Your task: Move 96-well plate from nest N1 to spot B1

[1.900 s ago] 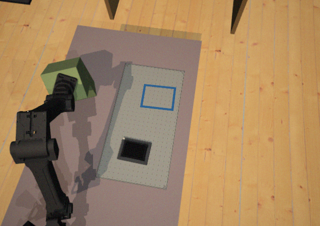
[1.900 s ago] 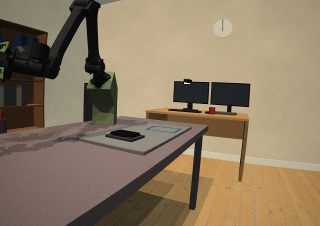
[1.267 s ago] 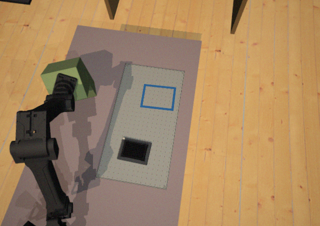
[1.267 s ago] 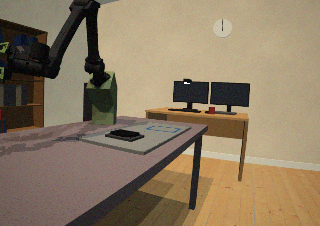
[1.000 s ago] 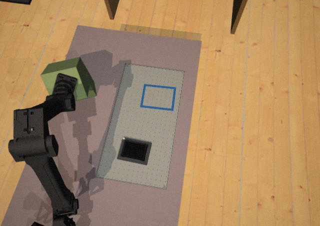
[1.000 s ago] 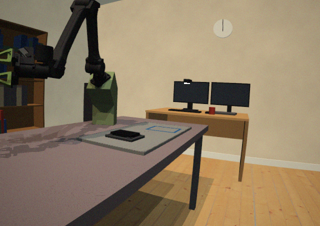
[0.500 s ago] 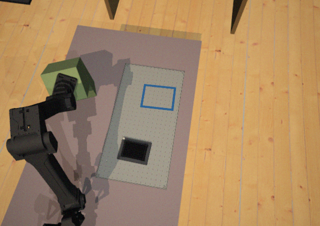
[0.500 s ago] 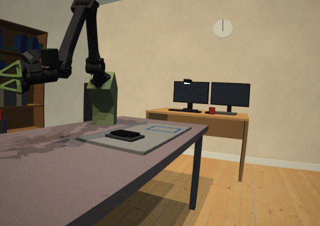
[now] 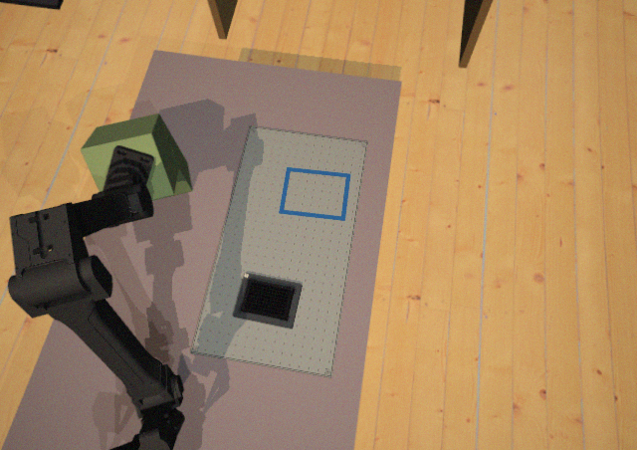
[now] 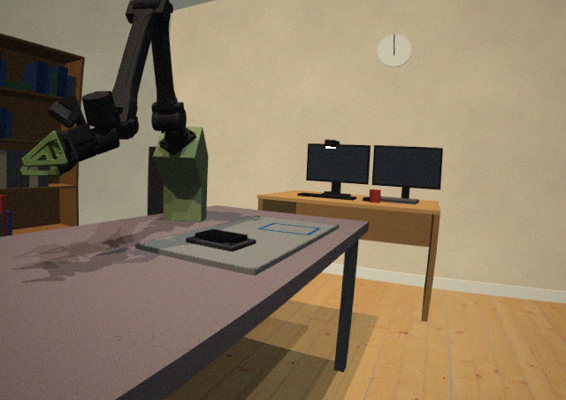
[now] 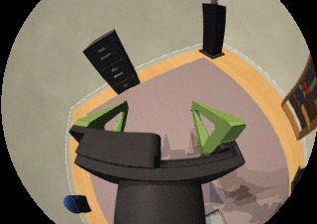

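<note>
Right now my hand is 47 cm to the right of the black 96-well plate, 19 cm above it and 16 cm short of it. The rest, counted from my hand: dark plate nest N1: 47 cm to the left, 20 cm below, 16 cm ahead.
</note>
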